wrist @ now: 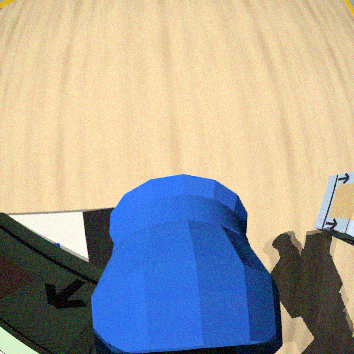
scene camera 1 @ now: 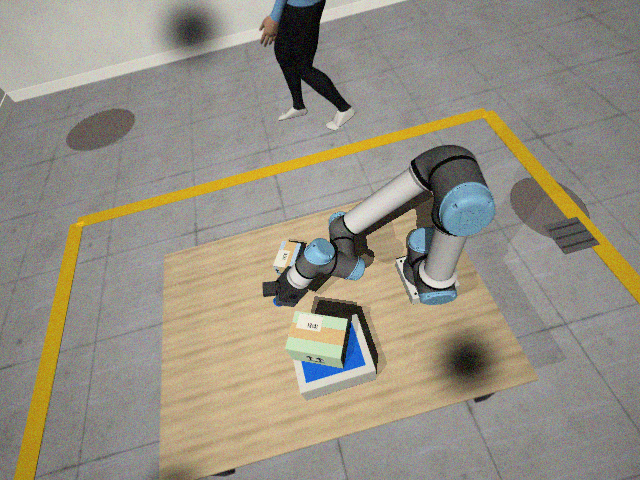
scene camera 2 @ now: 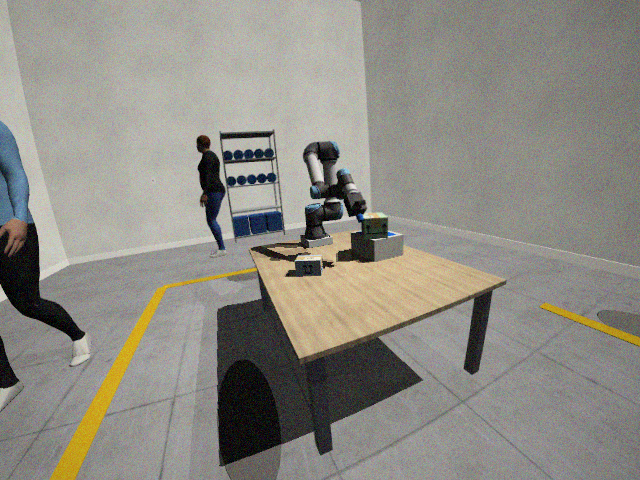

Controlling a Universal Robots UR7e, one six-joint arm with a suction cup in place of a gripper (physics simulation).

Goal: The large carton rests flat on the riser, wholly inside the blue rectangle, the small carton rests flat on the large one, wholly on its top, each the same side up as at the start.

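Observation:
The large green-and-orange carton (scene camera 1: 316, 343) (scene camera 2: 375, 225) (wrist: 30, 305) sits on the grey-white riser (scene camera 1: 341, 386) (scene camera 2: 379, 250) (wrist: 60, 230), turned relative to it. In scene camera 1 its front left corner looks past the blue rectangle (scene camera 1: 330, 373) (scene camera 2: 391, 234), over the rim; its far edges are hidden. The small light-blue-and-orange carton (scene camera 1: 285, 256) (scene camera 2: 308, 266) (wrist: 345, 202) stands flat on the table, apart from the riser. My suction gripper (scene camera 1: 277, 301) (scene camera 2: 360, 217) (wrist: 185, 280) is open, with nothing on its blue cup, above the table beside the large carton, between the two cartons.
The wooden table (scene camera 1: 217, 392) (scene camera 2: 372, 304) (wrist: 165, 90) carries the arm's base. A person (scene camera 1: 299, 51) (scene camera 2: 15, 242) walks on the floor near the yellow line. Another person (scene camera 2: 210, 180) stands by a shelf rack (scene camera 2: 248, 134) against the wall.

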